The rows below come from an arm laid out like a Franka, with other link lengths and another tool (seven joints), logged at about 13 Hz.
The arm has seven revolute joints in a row. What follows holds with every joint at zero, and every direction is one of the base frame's.
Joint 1 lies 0.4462 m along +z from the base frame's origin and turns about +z.
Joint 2 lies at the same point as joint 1 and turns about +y.
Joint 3 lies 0.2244 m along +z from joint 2 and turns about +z.
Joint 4 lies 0.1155 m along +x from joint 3 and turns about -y.
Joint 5 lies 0.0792 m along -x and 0.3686 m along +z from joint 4 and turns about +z.
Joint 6 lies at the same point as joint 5 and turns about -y.
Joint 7 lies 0.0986 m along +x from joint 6 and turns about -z.
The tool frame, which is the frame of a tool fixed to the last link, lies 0.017 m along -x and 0.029 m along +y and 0.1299 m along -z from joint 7; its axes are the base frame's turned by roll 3.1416, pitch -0.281 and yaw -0.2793 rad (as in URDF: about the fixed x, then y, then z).
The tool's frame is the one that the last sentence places.
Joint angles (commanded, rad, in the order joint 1, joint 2, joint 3, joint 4, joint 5, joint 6, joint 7), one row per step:
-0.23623, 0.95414, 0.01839, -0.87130, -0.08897, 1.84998, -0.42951
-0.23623, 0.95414, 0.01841, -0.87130, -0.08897, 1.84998, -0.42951
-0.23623, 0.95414, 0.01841, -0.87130, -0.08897, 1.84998, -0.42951
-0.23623, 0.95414, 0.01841, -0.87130, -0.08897, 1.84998, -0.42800
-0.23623, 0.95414, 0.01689, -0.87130, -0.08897, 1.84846, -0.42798
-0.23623, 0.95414, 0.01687, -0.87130, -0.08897, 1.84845, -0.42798
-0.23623, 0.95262, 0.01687, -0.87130, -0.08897, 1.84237, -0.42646
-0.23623, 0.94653, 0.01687, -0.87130, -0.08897, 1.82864, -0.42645
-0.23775, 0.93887, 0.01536, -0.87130, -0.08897, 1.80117, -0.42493
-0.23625, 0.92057, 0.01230, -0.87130, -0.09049, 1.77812, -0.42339
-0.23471, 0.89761, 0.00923, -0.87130, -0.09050, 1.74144, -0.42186
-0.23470, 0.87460, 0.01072, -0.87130, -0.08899, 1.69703, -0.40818
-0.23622, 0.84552, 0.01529, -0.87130, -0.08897, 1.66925, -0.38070
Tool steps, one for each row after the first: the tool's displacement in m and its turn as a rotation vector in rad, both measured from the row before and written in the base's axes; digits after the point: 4 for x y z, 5 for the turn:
0.0000, 0.0000, 0.0000, 0.00002, 0.00000, 0.00001
0.0000, 0.0000, 0.0000, 0.00000, 0.00000, 0.00000
0.0000, 0.0000, 0.0000, 0.00001, -0.00011, -0.00151
-0.0004, -0.0007, -0.0001, -0.00090, 0.00177, -0.00101
0.0000, 0.0000, 0.0000, -0.00001, 0.00001, -0.00001
-0.0006, 0.0001, 0.0006, 0.00088, 0.00435, -0.00196
-0.0011, 0.0001, 0.0033, 0.00135, 0.00749, -0.00100
-0.0031, -0.0013, 0.0034, 0.00260, 0.01955, -0.00594
-0.0014, -0.0005, 0.0111, -0.00341, 0.00549, -0.00328
-0.0029, 0.0000, 0.0134, -0.00016, 0.01389, -0.00480
-0.0037, 0.0018, 0.0129, 0.00577, 0.01933, -0.01652
-0.0011, 0.0020, 0.0181, 0.00069, -0.00383, -0.02807

